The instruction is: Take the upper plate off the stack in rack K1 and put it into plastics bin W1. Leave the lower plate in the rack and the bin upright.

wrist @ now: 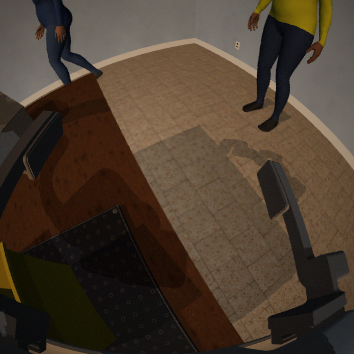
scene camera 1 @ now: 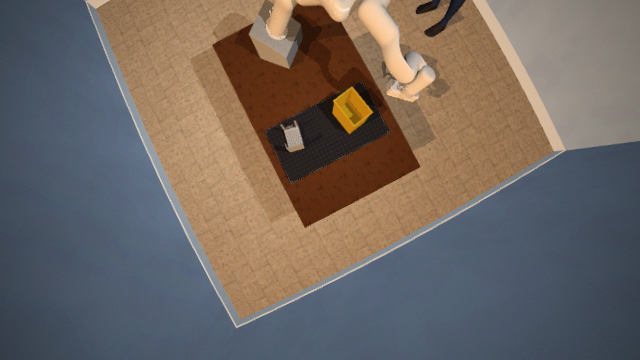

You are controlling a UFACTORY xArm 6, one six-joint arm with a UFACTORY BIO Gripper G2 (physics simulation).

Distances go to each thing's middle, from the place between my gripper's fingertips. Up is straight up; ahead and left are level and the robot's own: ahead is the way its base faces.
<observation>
The yellow bin W1 [scene camera 1: 349, 108] is 26 cm to the right of my hand, 16 cm below it and 10 cm ahead of it.
</observation>
